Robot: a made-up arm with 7 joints.
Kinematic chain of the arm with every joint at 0, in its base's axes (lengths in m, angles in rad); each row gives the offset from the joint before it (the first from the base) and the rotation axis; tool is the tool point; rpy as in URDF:
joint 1: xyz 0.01 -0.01 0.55 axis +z
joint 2: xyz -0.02 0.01 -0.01 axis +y
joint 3: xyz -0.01 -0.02 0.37 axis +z
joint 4: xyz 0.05 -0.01 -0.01 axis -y
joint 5: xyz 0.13 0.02 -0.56 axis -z
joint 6: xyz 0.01 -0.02 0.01 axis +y
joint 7: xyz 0.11 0 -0.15 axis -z
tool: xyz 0 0.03 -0.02 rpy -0.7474 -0.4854 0.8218
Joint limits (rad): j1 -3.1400..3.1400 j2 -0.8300..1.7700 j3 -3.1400..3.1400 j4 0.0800..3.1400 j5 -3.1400..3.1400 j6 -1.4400..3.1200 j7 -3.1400..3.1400
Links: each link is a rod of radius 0.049 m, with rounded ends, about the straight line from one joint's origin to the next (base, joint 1, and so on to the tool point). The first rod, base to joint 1, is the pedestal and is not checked.
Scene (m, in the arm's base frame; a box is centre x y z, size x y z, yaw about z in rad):
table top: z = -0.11
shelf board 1: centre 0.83 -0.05 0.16 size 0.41 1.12 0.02 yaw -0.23
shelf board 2: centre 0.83 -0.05 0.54 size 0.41 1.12 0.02 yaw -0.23
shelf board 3: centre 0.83 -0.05 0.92 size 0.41 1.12 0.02 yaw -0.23
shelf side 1: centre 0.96 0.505 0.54 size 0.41 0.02 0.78 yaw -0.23
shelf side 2: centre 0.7 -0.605 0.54 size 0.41 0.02 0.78 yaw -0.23
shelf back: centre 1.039 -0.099 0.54 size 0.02 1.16 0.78 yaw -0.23
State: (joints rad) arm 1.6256 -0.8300 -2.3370 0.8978 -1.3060 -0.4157 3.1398
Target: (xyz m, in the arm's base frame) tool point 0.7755 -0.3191 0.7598
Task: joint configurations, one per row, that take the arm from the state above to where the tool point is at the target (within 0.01 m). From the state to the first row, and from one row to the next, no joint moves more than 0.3 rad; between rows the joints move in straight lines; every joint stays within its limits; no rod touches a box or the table.
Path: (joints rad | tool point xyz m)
1: 1.7089 -0.8300 -2.2775 0.6798 -1.2064 -0.3283 2.9091 | 0.6477 -0.1486 0.2956
2: 1.7921 -0.8300 -2.2179 0.4618 -1.1068 -0.2410 2.6784 | 0.5701 0.0341 0.2622
3: 1.8754 -0.8300 -2.1584 0.2438 -1.0072 -0.1536 2.4477 | 0.4373 0.1860 0.2465
4: 1.9736 -0.7209 -1.9146 0.2914 -0.9323 -0.3365 2.3219 | 0.4715 0.2674 0.3573
5: 2.0718 -0.6118 -1.6709 0.3391 -0.8573 -0.5194 2.1960 | 0.4427 0.3684 0.4745
6: 2.1700 -0.5027 -1.4272 0.3868 -0.7823 -0.7023 2.0702 | 0.3488 0.4635 0.5812
7: 2.2683 -0.3936 -1.1835 0.4344 -0.7073 -0.8852 1.9443 | 0.2019 0.5272 0.6646
8: 2.3665 -0.2845 -0.9398 0.4821 -0.6323 -1.0681 1.8185 | 0.0255 0.5412 0.7183
9: 2.2207 -0.3421 -1.1569 0.6323 -0.7627 -0.9654 2.0790 | 0.2510 0.5373 0.7742
10: 2.0749 -0.3997 -1.3741 0.7824 -0.8931 -0.8628 2.3394 | 0.4784 0.4370 0.8091
11: 1.9291 -0.4572 -1.5912 0.9326 -1.0236 -0.7602 2.5999 | 0.6654 0.2443 0.8184
12: 1.7833 -0.5148 -1.8083 1.0828 -1.1540 -0.6576 2.8603 | 0.7737 -0.0198 0.8011
13: 1.6375 -0.5724 -2.0255 1.2329 -1.2844 -0.5550 3.1208 | 0.7755 -0.3191 0.7598

